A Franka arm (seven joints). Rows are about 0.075 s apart.
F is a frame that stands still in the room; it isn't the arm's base.
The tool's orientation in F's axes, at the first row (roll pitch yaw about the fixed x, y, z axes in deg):
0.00 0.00 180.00
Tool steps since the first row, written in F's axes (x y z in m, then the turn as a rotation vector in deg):
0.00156 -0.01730 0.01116 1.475 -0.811 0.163
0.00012 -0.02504 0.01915 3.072 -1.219 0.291
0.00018 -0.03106 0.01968 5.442 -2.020 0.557
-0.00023 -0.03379 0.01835 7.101 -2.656 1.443
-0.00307 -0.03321 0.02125 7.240 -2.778 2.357
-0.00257 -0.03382 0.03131 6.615 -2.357 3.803
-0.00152 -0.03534 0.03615 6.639 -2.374 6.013
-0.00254 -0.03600 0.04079 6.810 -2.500 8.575
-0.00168 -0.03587 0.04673 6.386 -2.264 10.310
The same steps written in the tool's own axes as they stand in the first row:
-0.00156 0.01730 0.01116 -1.475 0.811 0.163
-0.00012 0.02504 0.01915 -3.072 1.219 0.291
-0.00018 0.03106 0.01968 -5.442 2.020 0.557
0.00023 0.03379 0.01835 -7.101 2.656 1.443
0.00307 0.03321 0.02125 -7.240 2.778 2.357
0.00257 0.03382 0.03131 -6.615 2.357 3.803
0.00152 0.03534 0.03615 -6.639 2.374 6.013
0.00254 0.03600 0.04079 -6.810 2.500 8.575
0.00168 0.03587 0.04673 -6.386 2.264 10.310

